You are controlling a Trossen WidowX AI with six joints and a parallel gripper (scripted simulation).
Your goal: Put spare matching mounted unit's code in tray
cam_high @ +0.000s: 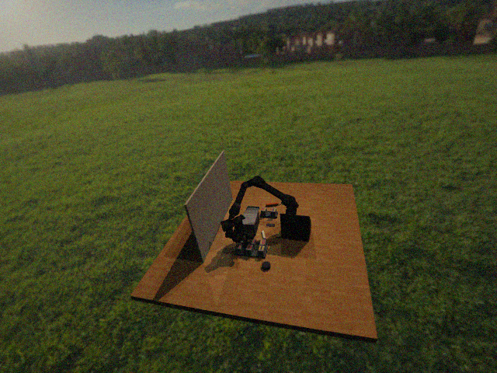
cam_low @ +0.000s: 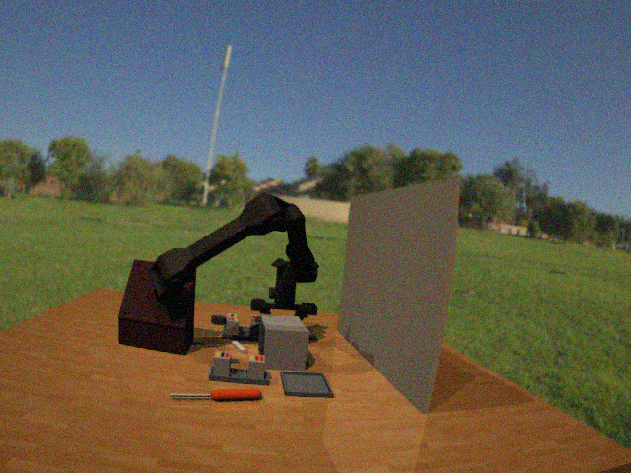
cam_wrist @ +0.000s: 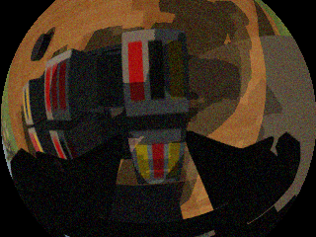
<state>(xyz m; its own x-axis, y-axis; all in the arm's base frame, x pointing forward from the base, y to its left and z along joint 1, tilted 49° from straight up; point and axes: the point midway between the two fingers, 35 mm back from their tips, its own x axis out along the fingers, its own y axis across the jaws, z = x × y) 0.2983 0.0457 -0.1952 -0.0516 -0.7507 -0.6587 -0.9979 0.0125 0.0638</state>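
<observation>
Now: the spare 20 mm above my gripper tip. The rest, counted from my gripper tip: mounted unit: 170 mm to the right, 30 mm above, 10 mm behind; then tall grey panel: 230 mm ahead, 210 mm above, 170 mm to the right; then tray: 360 mm to the right, 30 mm ahead, 10 mm below.
</observation>
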